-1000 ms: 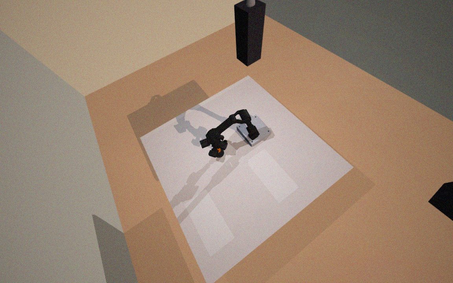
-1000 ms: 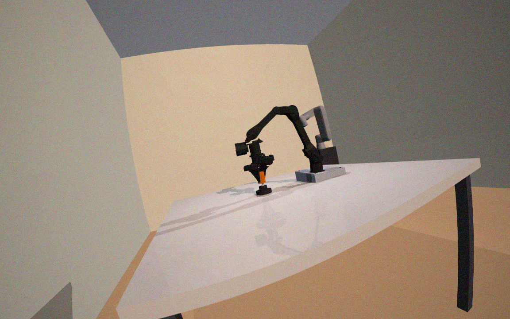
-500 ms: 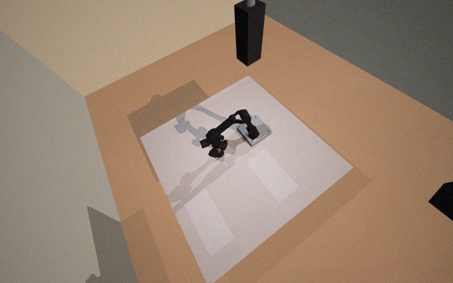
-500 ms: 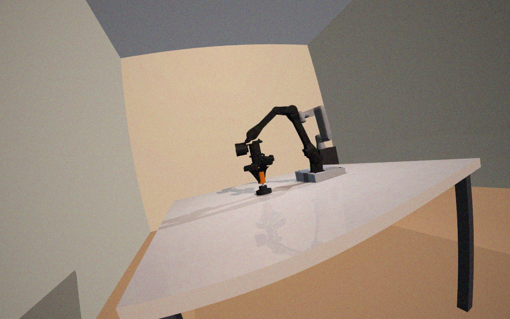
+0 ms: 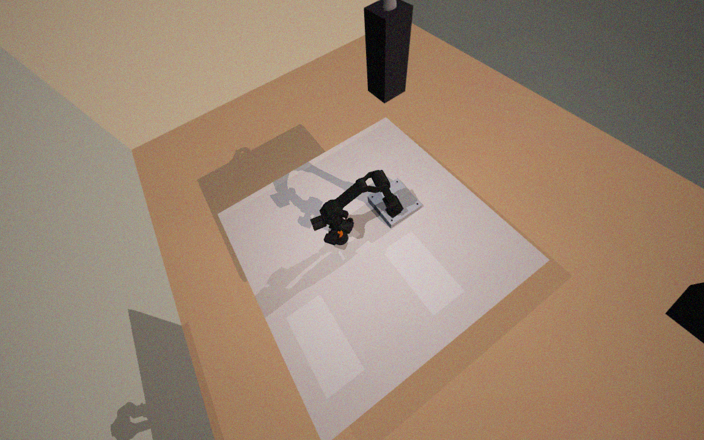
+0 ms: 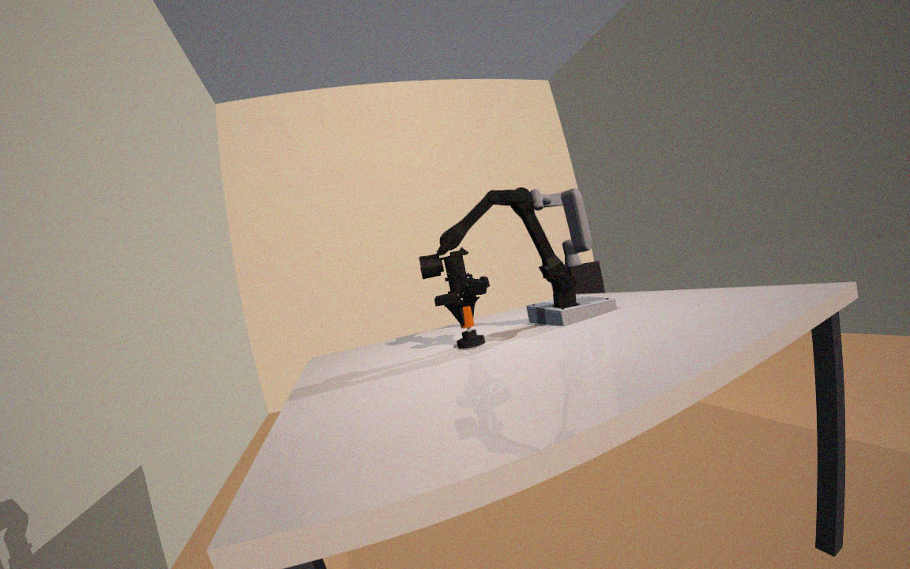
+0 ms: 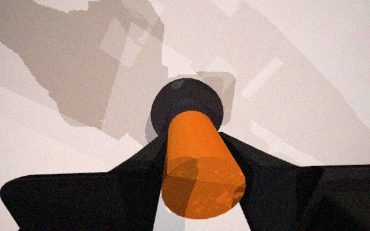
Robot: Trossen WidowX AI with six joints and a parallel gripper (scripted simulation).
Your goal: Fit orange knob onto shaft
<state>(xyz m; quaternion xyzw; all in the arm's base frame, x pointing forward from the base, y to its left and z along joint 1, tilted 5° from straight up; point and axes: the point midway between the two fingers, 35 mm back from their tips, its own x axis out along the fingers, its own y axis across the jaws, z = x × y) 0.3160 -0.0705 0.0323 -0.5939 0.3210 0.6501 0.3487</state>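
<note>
Now: gripper tip 4 cm above the dark round pedestal. The rest, counted from my gripper tip: orange knob: 3 cm above.
</note>
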